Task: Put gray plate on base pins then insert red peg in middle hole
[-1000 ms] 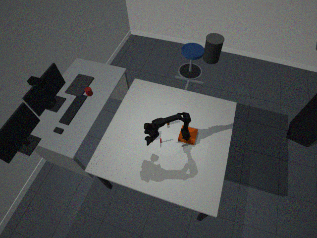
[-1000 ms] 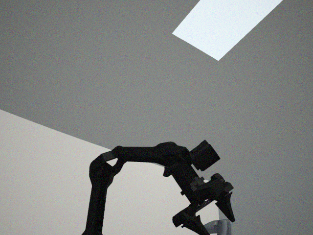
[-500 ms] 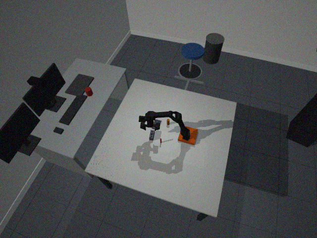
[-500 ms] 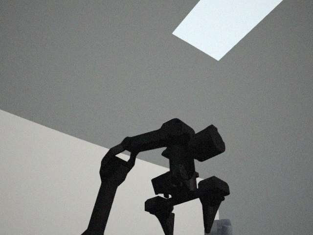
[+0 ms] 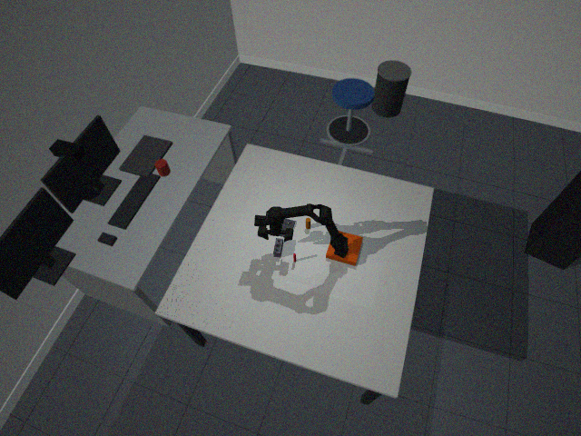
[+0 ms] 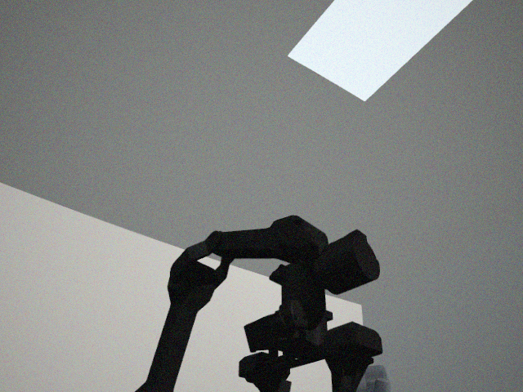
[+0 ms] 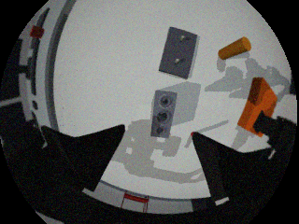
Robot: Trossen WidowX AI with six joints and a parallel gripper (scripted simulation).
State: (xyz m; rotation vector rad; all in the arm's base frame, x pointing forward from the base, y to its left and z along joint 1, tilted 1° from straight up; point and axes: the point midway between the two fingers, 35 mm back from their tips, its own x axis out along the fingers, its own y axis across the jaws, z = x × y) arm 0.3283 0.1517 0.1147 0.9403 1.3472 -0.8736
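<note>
My gripper tip is 1 cm past the gray plate and 7 cm above it. From my gripper tip the other things lie so: base (3 cm ahead, 15 cm to the right, 10 cm below); red peg (12 cm behind, 1 cm to the left, 7 cm below).
</note>
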